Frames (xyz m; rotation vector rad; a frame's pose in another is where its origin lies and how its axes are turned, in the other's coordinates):
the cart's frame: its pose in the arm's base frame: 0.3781 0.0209 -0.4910 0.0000 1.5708 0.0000
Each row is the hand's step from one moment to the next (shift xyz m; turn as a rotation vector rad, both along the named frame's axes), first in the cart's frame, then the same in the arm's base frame.
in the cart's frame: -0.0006 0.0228 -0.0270 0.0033 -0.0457 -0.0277
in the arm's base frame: -0.0270 0.0228 0.0006 -0.0277 -0.0457 -0.0033
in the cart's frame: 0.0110 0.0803 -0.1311 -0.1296 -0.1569 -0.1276
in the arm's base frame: -0.1311 0.0803 -0.0110 -0.1276 -0.1569 0.1296
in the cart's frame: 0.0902 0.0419 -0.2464 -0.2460 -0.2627 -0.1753
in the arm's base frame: -0.2464 0.0419 -0.0902 -0.1753 -0.2627 0.2460
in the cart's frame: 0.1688 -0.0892 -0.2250 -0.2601 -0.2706 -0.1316
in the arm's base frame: -0.2250 -0.0892 -0.1688 -0.1316 -0.2706 0.2601
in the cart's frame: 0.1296 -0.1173 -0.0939 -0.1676 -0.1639 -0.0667
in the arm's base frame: -0.0939 -0.1173 -0.1296 -0.0667 -0.1639 0.1676
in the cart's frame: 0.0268 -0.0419 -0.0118 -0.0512 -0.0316 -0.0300
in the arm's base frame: -0.0118 -0.0419 -0.0268 -0.0300 -0.0316 0.0512
